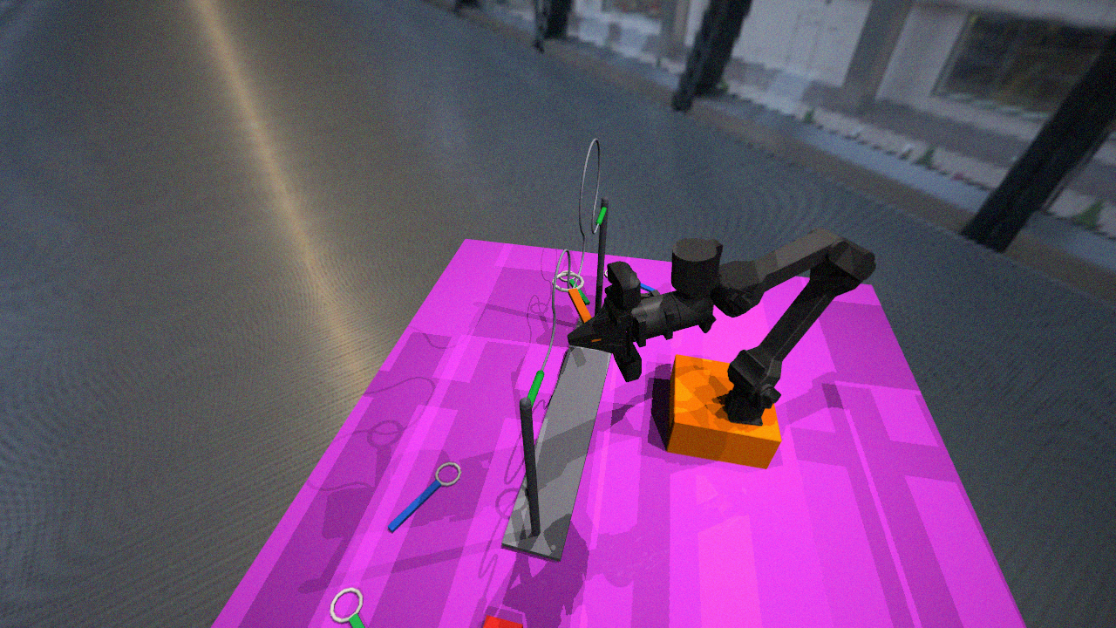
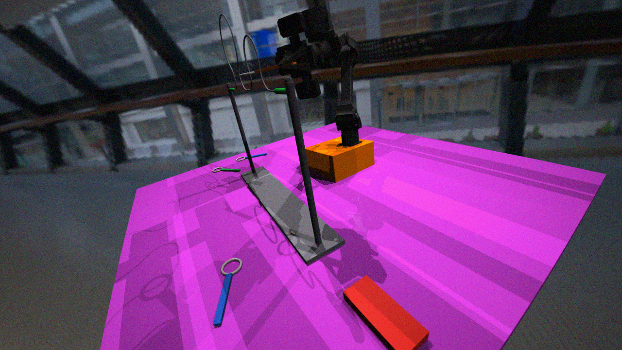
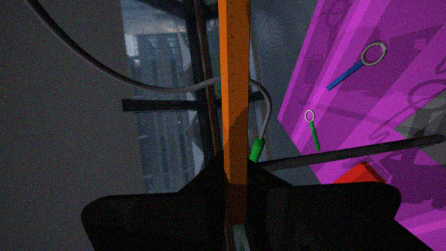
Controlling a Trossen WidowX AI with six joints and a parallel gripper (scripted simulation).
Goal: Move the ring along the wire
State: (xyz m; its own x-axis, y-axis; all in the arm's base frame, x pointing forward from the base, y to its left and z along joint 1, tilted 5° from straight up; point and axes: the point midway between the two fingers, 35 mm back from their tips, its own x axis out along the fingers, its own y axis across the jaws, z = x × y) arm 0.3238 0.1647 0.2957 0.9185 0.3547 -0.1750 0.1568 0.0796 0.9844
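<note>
My gripper tip is 10 cm to the left of the ring with orange handle. Also, from my gripper tip: red block: 41 cm below, 32 cm to the left, 8 cm ahead; ring with blue handle: 41 cm below, 27 cm ahead, 3 cm to the left.
</note>
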